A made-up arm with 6 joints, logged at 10 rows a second.
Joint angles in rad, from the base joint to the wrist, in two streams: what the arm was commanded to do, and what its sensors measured. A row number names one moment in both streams.
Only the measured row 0 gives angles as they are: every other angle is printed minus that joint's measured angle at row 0.
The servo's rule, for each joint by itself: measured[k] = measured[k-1] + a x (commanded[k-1-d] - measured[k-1]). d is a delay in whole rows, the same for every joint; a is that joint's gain. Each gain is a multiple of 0.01, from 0.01 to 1. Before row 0 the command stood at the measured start. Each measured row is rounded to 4 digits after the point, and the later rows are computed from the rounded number. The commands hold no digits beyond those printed.
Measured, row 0:
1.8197 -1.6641 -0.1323 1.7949 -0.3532 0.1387
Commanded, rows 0 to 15:
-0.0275 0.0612 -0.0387 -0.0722 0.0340 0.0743
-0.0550 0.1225 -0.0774 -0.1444 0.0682 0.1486
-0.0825 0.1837 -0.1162 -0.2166 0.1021 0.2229
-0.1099 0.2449 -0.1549 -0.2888 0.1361 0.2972
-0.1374 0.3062 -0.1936 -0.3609 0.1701 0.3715
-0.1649 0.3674 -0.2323 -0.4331 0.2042 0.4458
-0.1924 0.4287 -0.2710 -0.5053 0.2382 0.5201
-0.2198 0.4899 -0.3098 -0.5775 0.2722 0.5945
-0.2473 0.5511 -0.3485 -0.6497 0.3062 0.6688
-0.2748 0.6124 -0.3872 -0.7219 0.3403 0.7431
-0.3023 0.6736 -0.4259 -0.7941 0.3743 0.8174
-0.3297 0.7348 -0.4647 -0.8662 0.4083 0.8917
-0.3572 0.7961 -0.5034 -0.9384 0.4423 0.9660
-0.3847 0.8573 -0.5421 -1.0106 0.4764 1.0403
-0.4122 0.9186 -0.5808 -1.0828 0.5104 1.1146
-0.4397 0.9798 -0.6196 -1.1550 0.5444 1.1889
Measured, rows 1 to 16:
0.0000 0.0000 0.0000 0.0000 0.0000 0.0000
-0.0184 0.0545 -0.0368 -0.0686 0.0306 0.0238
-0.0429 0.1150 -0.0754 -0.1406 0.0644 0.0637
-0.0694 0.1761 -0.1142 -0.2128 0.0983 0.1146
-0.0965 0.2373 -0.1529 -0.2850 0.1323 0.1730
-0.1239 0.2986 -0.1916 -0.3571 0.1663 0.2365
-0.1514 0.3598 -0.2303 -0.4293 0.2004 0.3035
-0.1789 0.4211 -0.2690 -0.5015 0.2344 0.3728
-0.2063 0.4823 -0.3078 -0.5737 0.2684 0.4437
-0.2338 0.5435 -0.3465 -0.6459 0.3024 0.5157
-0.2613 0.6048 -0.3852 -0.7181 0.3365 0.5885
-0.2888 0.6660 -0.4239 -0.7903 0.3705 0.6617
-0.3162 0.7272 -0.4627 -0.8624 0.4045 0.7353
-0.3437 0.7885 -0.5014 -0.9346 0.4385 0.8091
-0.3712 0.8497 -0.5401 -1.0068 0.4726 0.8831
-0.3987 0.9110 -0.5788 -1.0790 0.5066 0.9572
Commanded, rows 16 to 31:
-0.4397 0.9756 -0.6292 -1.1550 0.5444 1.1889
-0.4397 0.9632 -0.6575 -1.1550 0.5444 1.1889
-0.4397 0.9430 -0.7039 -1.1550 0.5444 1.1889
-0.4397 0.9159 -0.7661 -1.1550 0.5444 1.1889
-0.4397 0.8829 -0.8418 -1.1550 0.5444 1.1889
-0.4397 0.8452 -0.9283 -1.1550 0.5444 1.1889
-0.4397 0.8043 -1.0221 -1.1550 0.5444 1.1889
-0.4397 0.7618 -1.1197 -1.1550 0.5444 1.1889
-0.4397 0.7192 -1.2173 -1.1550 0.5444 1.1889
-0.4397 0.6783 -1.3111 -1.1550 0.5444 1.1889
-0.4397 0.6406 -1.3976 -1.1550 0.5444 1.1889
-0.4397 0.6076 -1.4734 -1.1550 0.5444 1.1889
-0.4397 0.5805 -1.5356 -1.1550 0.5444 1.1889
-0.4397 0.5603 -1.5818 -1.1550 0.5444 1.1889
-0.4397 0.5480 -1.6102 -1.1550 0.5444 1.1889
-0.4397 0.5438 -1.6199 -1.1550 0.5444 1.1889
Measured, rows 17 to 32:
-0.4262 0.9722 -0.6176 -1.1512 0.5406 1.0313
-0.4352 0.9752 -0.6286 -1.1548 0.5440 1.0817
-0.4382 0.9645 -0.6561 -1.1550 0.5444 1.1160
-0.4392 0.9454 -0.7015 -1.1550 0.5444 1.1393
-0.4395 0.9191 -0.7629 -1.1550 0.5444 1.1552
-0.4396 0.8869 -0.8379 -1.1550 0.5444 1.1660
-0.4397 0.8498 -0.9238 -1.1550 0.5444 1.1733
-0.4397 0.8093 -1.0172 -1.1550 0.5444 1.1783
-0.4397 0.7670 -1.1146 -1.1550 0.5444 1.1817
-0.4397 0.7245 -1.2122 -1.1550 0.5444 1.1840
-0.4397 0.6834 -1.3062 -1.1550 0.5444 1.1856
-0.4397 0.6453 -1.3930 -1.1550 0.5444 1.1867
-0.4397 0.6117 -1.4694 -1.1550 0.5444 1.1874
-0.4397 0.5839 -1.5323 -1.1550 0.5444 1.1879
-0.4397 0.5629 -1.5793 -1.1550 0.5444 1.1882
-0.4397 0.5496 -1.6087 -1.1550 0.5444 1.1884

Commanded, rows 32 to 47:
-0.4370 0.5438 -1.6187 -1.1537 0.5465 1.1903
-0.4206 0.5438 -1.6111 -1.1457 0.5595 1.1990
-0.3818 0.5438 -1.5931 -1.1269 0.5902 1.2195
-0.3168 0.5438 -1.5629 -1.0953 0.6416 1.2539
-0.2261 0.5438 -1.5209 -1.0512 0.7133 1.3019
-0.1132 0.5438 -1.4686 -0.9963 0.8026 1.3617
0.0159 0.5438 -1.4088 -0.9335 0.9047 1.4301
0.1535 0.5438 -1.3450 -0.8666 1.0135 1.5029
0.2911 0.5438 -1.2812 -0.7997 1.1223 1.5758
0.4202 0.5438 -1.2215 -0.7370 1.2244 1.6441
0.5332 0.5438 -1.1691 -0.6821 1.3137 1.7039
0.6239 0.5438 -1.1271 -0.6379 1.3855 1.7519
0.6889 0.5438 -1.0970 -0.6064 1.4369 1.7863
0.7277 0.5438 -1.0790 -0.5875 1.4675 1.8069
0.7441 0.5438 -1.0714 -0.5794 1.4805 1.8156
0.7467 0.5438 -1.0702 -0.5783 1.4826 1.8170
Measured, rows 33 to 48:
-0.4397 0.5444 -1.6193 -1.1550 0.5444 1.1886
-0.4379 0.5439 -1.6187 -1.1538 0.5463 1.1891
-0.4263 0.5438 -1.6115 -1.1461 0.5582 1.1923
-0.3965 0.5438 -1.5940 -1.1279 0.5870 1.2010
-0.3431 0.5438 -1.5645 -1.0969 0.6361 1.2179
-0.2647 0.5438 -1.5231 -1.0535 0.7056 1.2448
-0.1632 0.5438 -1.4713 -0.9992 0.7929 1.2822
-0.0432 0.5438 -1.4119 -0.9368 0.8935 1.3295
0.0886 0.5438 -1.3483 -0.8701 1.0015 1.3850
0.2243 0.5438 -1.2846 -0.8032 1.1102 1.4461
0.3556 0.5438 -1.2247 -0.7403 1.2130 1.5095
0.4746 0.5438 -1.1719 -0.6850 1.3036 1.5717
0.5746 0.5438 -1.1293 -0.6403 1.3773 1.6294
0.6512 0.5438 -1.0986 -0.6081 1.4309 1.6796
0.7025 0.5438 -1.0800 -0.5885 1.4638 1.7203
0.7304 0.5438 -1.0718 -0.5799 1.4788 1.7508

